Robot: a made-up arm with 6 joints. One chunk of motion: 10 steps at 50 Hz.
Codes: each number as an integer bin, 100 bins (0 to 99) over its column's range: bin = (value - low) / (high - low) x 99, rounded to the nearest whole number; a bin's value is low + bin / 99 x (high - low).
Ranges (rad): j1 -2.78..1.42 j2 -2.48..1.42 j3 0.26..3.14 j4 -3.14..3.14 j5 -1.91..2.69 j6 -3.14..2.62
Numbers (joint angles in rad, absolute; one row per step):
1: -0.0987 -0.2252 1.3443 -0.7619 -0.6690 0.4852
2: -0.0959 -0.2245 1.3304 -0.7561 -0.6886 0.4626
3: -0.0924 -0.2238 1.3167 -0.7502 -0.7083 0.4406
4: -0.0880 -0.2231 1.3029 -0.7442 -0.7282 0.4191
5: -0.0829 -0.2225 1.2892 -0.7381 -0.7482 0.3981
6: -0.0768 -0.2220 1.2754 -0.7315 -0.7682 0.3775
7: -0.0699 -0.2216 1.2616 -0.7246 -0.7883 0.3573
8: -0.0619 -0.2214 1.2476 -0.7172 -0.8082 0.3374
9: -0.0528 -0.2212 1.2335 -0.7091 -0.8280 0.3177
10: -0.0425 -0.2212 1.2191 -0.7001 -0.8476 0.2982
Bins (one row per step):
1: 63 57 37 37 27 62
2: 63 57 37 38 26 62
3: 63 57 36 38 26 62
4: 63 57 36 38 25 61
5: 64 57 35 38 25 61
6: 64 57 35 38 25 60
7: 64 57 34 38 24 60
8: 64 57 34 38 24 60
9: 64 57 33 38 23 59
10: 65 57 33 38 23 59

